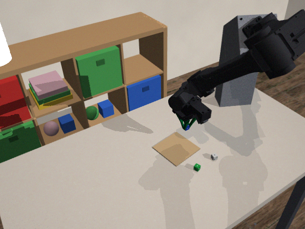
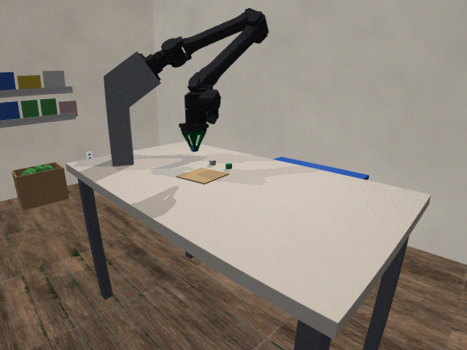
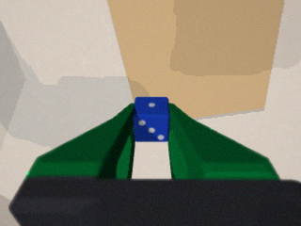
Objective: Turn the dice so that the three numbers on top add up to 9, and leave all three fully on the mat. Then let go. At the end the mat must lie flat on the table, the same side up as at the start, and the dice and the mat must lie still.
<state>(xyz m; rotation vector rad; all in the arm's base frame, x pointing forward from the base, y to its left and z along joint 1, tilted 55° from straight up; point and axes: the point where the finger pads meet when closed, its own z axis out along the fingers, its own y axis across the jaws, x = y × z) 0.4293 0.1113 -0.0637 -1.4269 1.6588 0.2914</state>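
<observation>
The tan mat lies 10 cm below my hand and 4 cm ahead of it. Round my hand: green die: 14 cm to the left, 9 cm below, 3 cm ahead; blue die: right at my hand; white die: 12 cm to the left, 9 cm below, 6 cm behind.
</observation>
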